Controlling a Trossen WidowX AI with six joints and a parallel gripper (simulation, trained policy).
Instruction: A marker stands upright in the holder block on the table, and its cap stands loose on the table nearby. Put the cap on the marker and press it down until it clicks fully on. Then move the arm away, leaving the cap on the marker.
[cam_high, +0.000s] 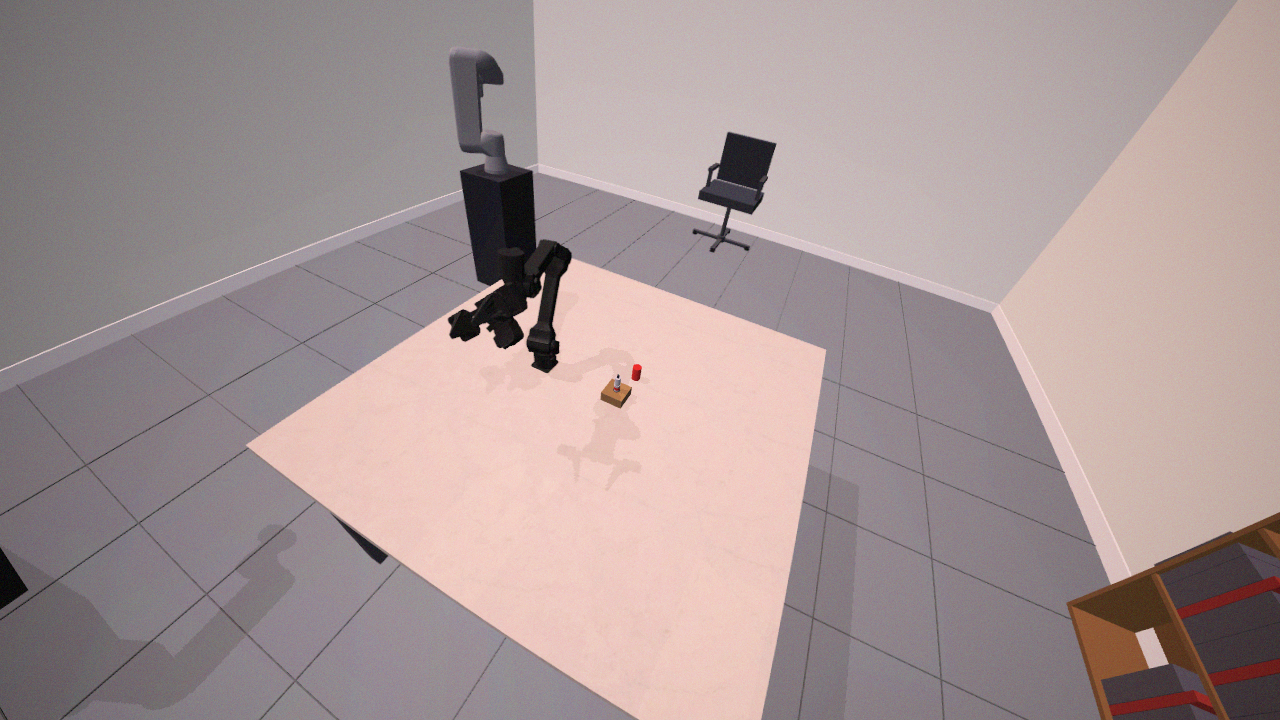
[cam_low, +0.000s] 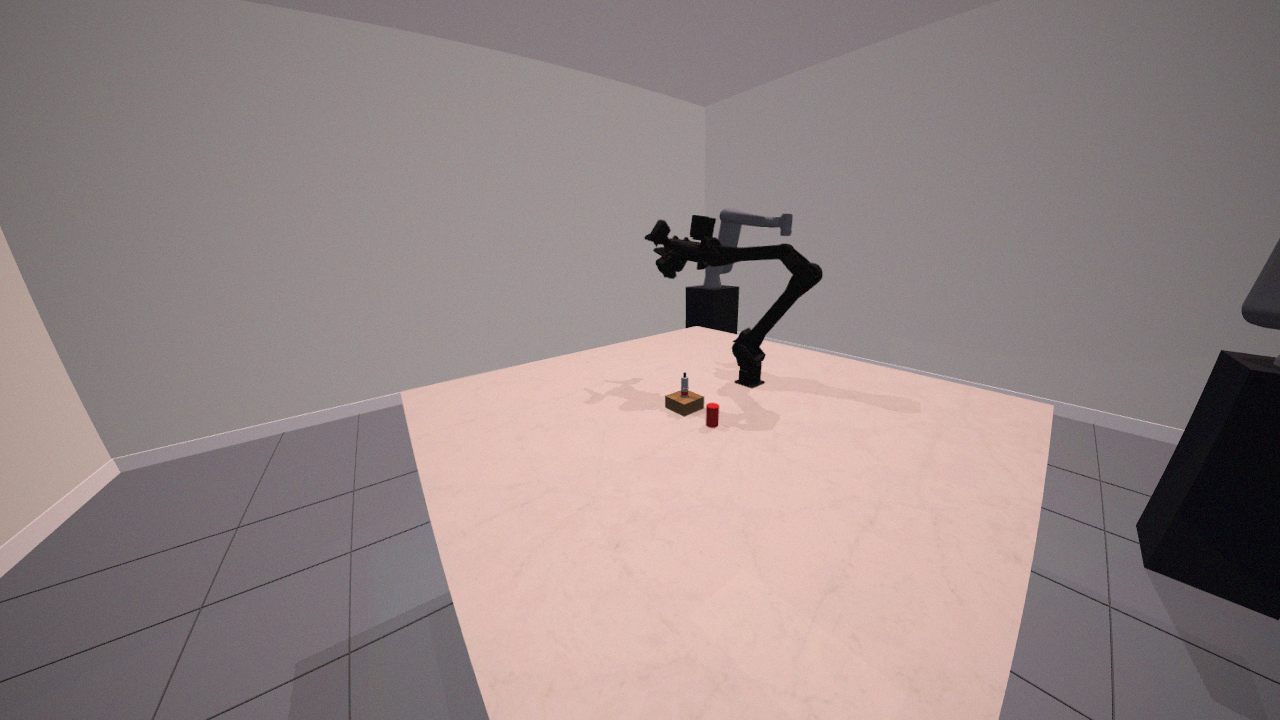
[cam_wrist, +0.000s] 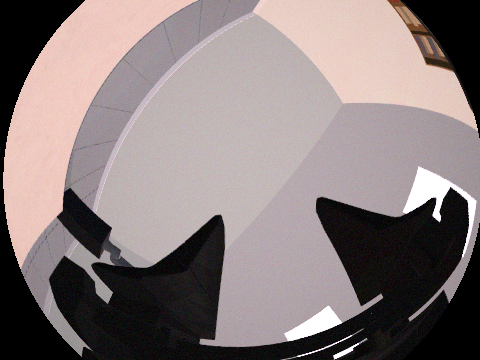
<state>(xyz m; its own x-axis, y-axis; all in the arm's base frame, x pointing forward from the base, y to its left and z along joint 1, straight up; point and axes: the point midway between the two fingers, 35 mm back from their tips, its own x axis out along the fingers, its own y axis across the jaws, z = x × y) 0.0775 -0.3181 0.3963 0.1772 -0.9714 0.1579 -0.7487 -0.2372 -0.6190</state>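
My gripper tip is 200 mm short of the red cap, 450 mm to the right of it and 380 mm above it. The rest, counted from my gripper tip: brown holder block: 180 mm ahead, 350 mm to the left, 390 mm below.
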